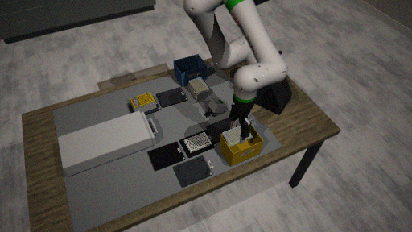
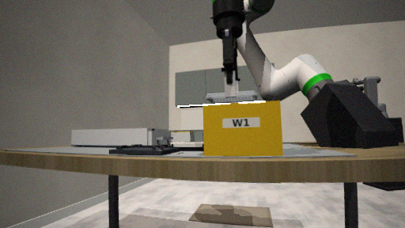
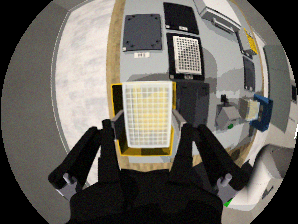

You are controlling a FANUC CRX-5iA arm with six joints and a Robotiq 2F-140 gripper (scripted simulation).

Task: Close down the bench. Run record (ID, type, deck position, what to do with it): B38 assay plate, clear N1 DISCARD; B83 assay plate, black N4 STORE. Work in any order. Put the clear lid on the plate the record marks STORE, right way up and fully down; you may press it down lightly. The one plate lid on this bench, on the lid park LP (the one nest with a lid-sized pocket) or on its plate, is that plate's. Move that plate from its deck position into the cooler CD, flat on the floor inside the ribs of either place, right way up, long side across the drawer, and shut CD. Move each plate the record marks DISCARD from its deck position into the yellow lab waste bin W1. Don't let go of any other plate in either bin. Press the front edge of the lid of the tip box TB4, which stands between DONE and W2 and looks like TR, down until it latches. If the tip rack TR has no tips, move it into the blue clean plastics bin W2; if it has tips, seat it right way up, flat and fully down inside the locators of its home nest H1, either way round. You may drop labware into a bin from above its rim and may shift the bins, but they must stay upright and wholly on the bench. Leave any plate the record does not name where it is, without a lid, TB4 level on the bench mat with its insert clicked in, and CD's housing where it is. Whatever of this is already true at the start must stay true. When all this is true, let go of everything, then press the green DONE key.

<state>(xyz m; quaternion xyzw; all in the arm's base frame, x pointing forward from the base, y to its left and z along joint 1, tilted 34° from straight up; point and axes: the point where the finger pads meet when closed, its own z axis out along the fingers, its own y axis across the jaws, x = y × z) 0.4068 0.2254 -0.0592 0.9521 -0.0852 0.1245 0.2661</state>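
Now: the clear plate 20 mm below my hand. Also, from my hand: yellow bin W1 (20 mm behind, 10 mm to the left, 130 mm below); DONE key block (120 mm behind, 270 mm to the right, 110 mm below); pale well plate (120 mm ahead, 160 mm to the right, 150 mm below).
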